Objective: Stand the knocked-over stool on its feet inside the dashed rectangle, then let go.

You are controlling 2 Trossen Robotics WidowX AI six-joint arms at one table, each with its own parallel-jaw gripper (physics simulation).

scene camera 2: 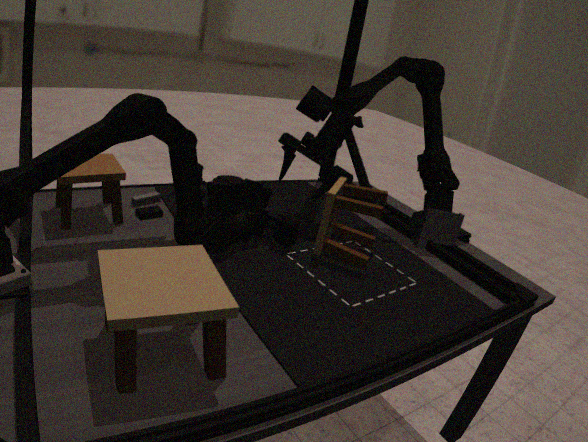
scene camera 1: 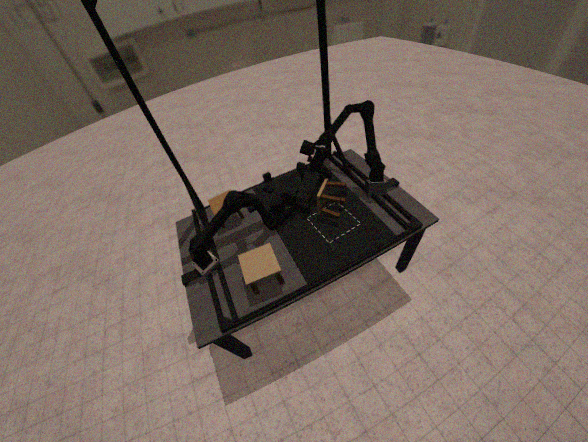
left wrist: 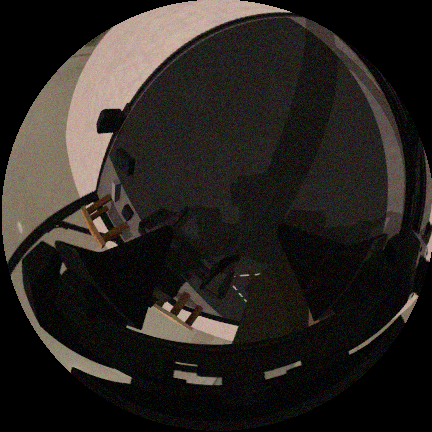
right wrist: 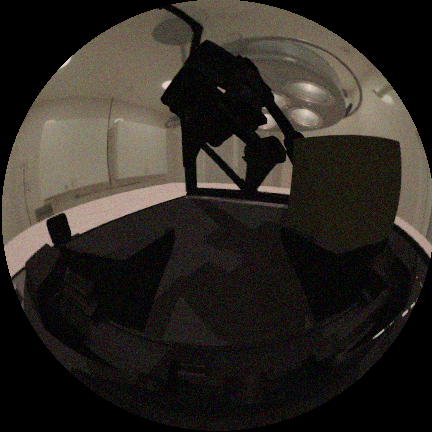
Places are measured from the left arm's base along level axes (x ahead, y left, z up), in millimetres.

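Pixels of known places: left gripper, fingertip midpoint: (scene camera 2: pixel 296 190) (scene camera 1: pixel 309 183) (left wrist: pixel 225 229) (right wrist: pixel 223 183); right gripper, fingertip midpoint: (scene camera 2: pixel 282 208) (scene camera 1: pixel 304 193) (left wrist: pixel 213 233) (right wrist: pixel 228 232); left arm's base, origin of the base link: (scene camera 2: pixel 438 213) (scene camera 1: pixel 376 180); right arm's base, origin of the base link: (scene camera 1: pixel 204 262).
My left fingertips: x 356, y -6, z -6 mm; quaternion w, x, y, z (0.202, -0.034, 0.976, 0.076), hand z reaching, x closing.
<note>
Ahead of a thing's pixels: the offset from my left fingertips to its top centre.
The knocked-over stool @[dx -117, dy +118, dz +62 mm] (scene camera 1: pixel 323 189) (scene camera 2: pixel 327 217) (right wrist: pixel 345 190) lies on its side, its wooden seat on edge and its legs pointing to the right in scene camera 2. Its lower part overlaps the upper-left part of the dashed rectangle (scene camera 2: pixel 320 280) (left wrist: pixel 247 275). My left gripper (scene camera 2: pixel 300 185) (left wrist: pixel 225 229) is open and empty, above the mat behind the stool. My right gripper (scene camera 2: pixel 291 219) (right wrist: pixel 228 232) is open and empty, low over the mat on the seat side of the stool. Its fingers are dark and hard to make out in the scene cameras.
A standing stool @[dx +184, dy +504, dz +43 mm] (scene camera 1: pixel 259 263) (scene camera 2: pixel 165 280) with a pale seat is at the front left. Another standing stool @[dx +444, dy +143, dz +39 mm] (scene camera 1: pixel 218 201) (scene camera 2: pixel 95 166) is at the back left. Two small blocks @[dx +342, dy +33, dz -56 mm] (scene camera 2: pixel 145 198) lie near it. The two arms reach in close together behind the knocked-over stool.
</note>
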